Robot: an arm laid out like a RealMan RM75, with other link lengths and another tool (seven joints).
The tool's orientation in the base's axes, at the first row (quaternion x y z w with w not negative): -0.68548, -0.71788, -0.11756, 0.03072
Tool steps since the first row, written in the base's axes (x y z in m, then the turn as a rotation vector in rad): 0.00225, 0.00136, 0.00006, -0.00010, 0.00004, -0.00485; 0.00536, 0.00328, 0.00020, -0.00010, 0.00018, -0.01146; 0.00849, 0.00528, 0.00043, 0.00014, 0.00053, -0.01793; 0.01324, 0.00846, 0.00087, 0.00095, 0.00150, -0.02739; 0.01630, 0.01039, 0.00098, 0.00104, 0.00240, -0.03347; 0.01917, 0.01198, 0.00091, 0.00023, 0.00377, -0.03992; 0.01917, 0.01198, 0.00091, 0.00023, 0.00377, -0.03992; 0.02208, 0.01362, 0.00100, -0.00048, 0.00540, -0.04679; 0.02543, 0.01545, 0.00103, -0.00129, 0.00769, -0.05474; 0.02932, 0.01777, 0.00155, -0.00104, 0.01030, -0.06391
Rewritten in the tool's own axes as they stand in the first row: 0.00121, 0.00228, 0.00049, -0.00095, -0.00071, 0.00470; 0.00293, 0.00545, 0.00113, -0.00217, -0.00154, 0.01115; 0.00475, 0.00864, 0.00169, -0.00317, -0.00212, 0.01753; 0.00767, 0.01351, 0.00249, -0.00421, -0.00248, 0.02701; 0.00940, 0.01662, 0.00315, -0.00459, -0.00313, 0.03311; 0.01077, 0.01951, 0.00389, -0.00452, -0.00471, 0.03956; 0.01077, 0.01951, 0.00389, -0.00452, -0.00471, 0.03956; 0.01222, 0.02246, 0.00449, -0.00430, -0.00623, 0.04649; 0.01382, 0.02585, 0.00524, -0.00365, -0.00796, 0.05459; 0.01597, 0.02984, 0.00568, -0.00300, -0.00879, 0.06407
